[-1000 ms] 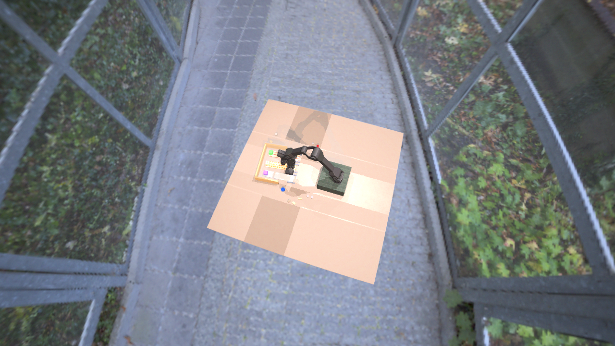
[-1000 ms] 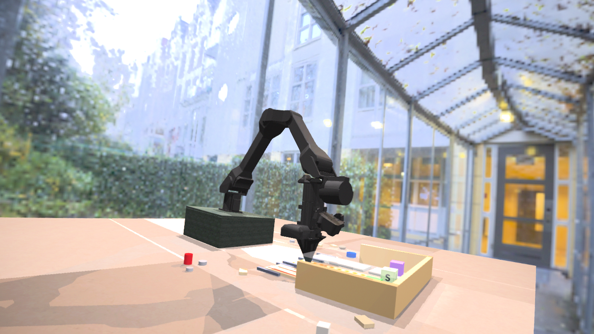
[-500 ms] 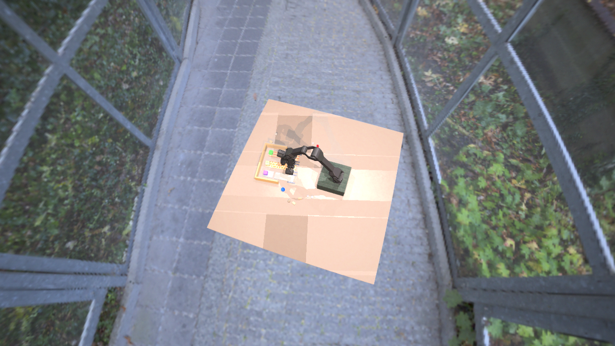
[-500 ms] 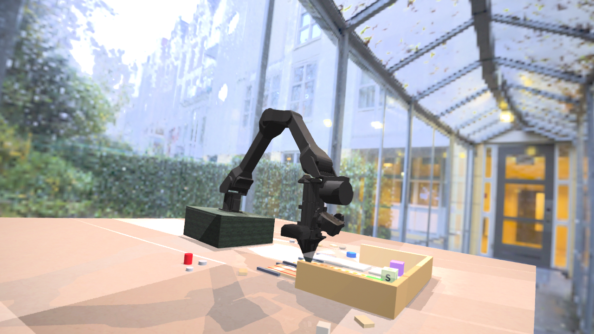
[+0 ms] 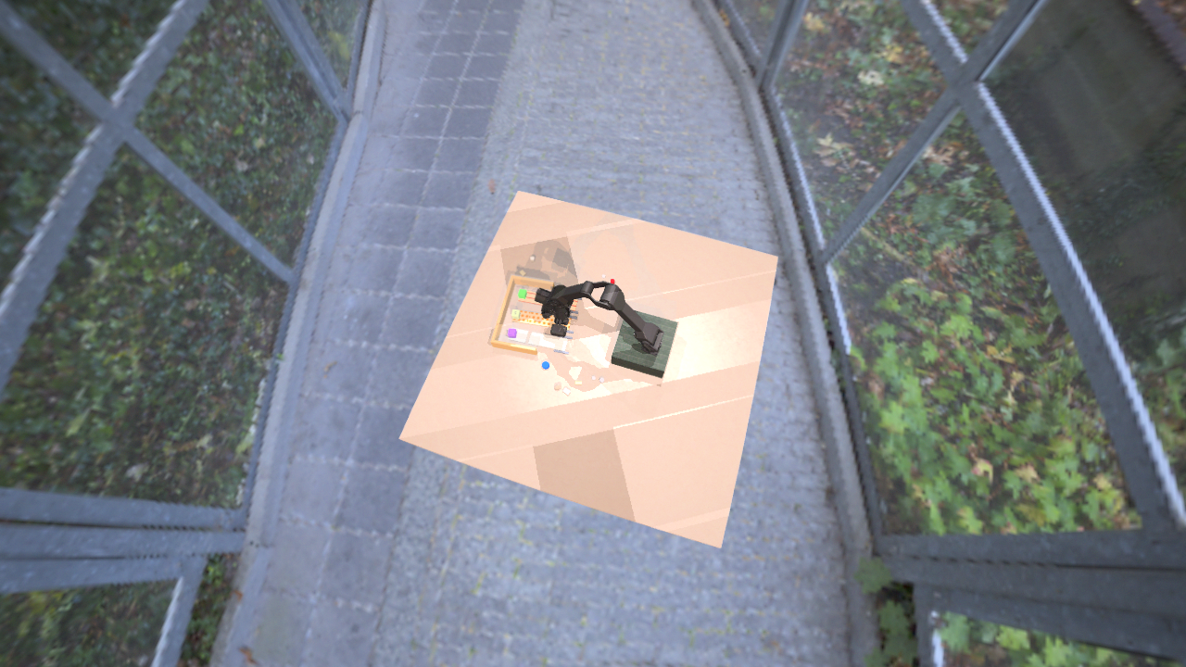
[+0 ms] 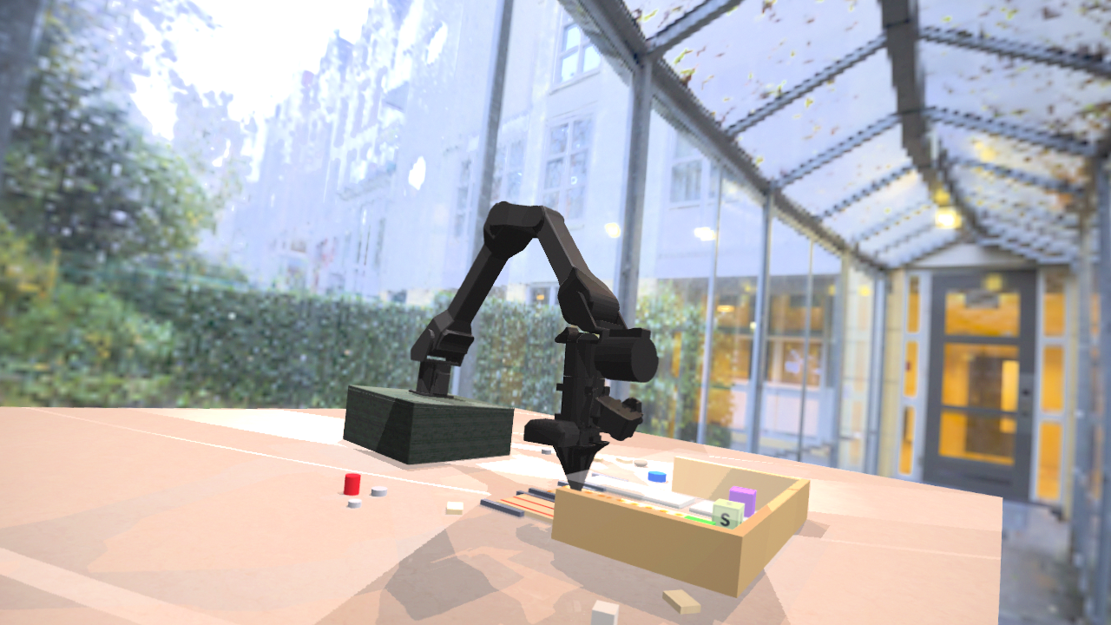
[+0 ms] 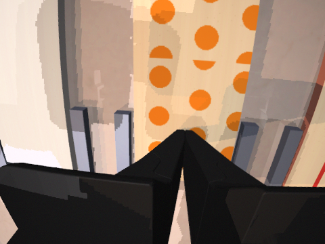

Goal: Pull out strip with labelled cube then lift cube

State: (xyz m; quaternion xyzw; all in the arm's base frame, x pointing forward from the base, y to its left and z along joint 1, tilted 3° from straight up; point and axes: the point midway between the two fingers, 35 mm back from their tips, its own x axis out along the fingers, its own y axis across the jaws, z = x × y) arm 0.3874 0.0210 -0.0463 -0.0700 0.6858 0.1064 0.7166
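Right now my gripper tip is 100 mm to the right of the white strip and 20 mm short of it.
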